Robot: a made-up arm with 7 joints. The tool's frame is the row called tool.
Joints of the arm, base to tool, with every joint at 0 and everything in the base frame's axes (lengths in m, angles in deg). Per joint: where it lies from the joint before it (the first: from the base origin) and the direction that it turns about. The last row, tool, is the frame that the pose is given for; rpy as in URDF.
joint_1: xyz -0.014 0.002 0.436 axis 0 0 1
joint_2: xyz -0.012 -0.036 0.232 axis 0 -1 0
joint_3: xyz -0.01 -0.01 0.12 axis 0 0 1
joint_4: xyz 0.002 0.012 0.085 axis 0 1 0
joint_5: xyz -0.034 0.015 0.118 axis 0 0 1
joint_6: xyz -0.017 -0.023 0.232 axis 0 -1 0
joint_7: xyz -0.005 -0.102 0.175 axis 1 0 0
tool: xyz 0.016 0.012 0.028 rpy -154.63 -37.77 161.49
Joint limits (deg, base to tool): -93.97..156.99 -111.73..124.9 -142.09..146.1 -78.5..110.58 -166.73..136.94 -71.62..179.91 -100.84..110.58
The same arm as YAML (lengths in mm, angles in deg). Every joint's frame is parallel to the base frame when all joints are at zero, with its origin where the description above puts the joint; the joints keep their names.
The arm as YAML. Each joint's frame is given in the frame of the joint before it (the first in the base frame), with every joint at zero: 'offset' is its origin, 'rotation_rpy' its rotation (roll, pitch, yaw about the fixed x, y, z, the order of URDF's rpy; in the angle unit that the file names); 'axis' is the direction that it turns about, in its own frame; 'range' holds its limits. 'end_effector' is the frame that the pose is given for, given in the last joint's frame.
length_unit: mm
angle_unit: deg
chain:
  - id: joint_1
    offset: [-14.0, 2.0, 436.0]
    rotation_rpy: [0.0, 0.0, 0.0]
    axis: [0.0, 0.0, 1.0]
    range: [-93.97, 156.99]
  - id: joint_2
    offset: [-12.0, -36.0, 232.0]
    rotation_rpy: [0.0, 0.0, 0.0]
    axis: [0.0, -1.0, 0.0]
    range: [-111.73, 124.9]
  - id: joint_3
    offset: [-10.0, -10.0, 120.0]
    rotation_rpy: [0.0, 0.0, 0.0]
    axis: [0.0, 0.0, 1.0]
    range: [-142.09, 146.1]
  - id: joint_4
    offset: [2.0, 12.0, 85.0]
    rotation_rpy: [0.0, 0.0, 0.0]
    axis: [0.0, 1.0, 0.0]
    range: [-78.5, 110.58]
  - id: joint_5
    offset: [-34.0, 15.0, 118.0]
    rotation_rpy: [0.0, 0.0, 0.0]
    axis: [0.0, 0.0, 1.0]
    range: [-166.73, 136.94]
  - id: joint_6
    offset: [-17.0, -23.0, 232.0]
    rotation_rpy: [0.0, 0.0, 0.0]
    axis: [0.0, -1.0, 0.0]
    range: [-71.62, 179.91]
  - id: joint_7
    offset: [-5.0, -102.0, 175.0]
    rotation_rpy: [0.0, 0.0, 0.0]
    axis: [1.0, 0.0, 0.0]
    range: [-100.84, 110.58]
end_effector:
  offset: [16.0, 12.0, 28.0]
  rotation_rpy: [-154.63, -37.77, 161.49]

